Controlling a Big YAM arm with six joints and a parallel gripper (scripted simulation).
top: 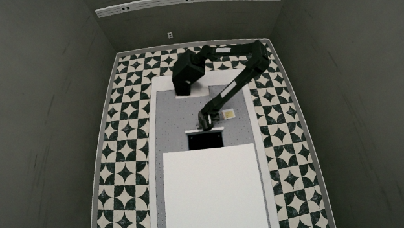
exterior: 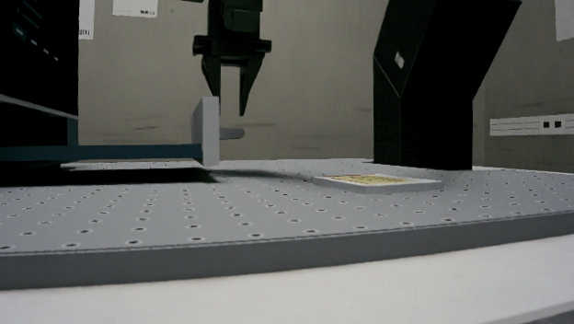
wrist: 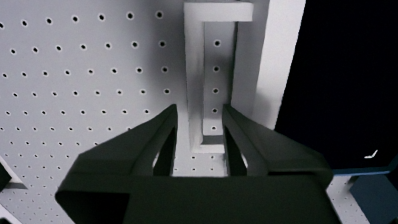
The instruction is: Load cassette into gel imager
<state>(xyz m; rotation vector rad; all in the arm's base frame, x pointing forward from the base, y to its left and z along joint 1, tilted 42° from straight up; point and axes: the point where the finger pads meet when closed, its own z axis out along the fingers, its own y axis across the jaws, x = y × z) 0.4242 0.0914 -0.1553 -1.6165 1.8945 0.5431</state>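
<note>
Now: hand 80 mm past the cassette FINISHED, 210 mm to the right of it and 80 mm above it. From my hand the other things lie so: drawer 150 mm ahead, 10 mm to the right, 50 mm below.
</note>
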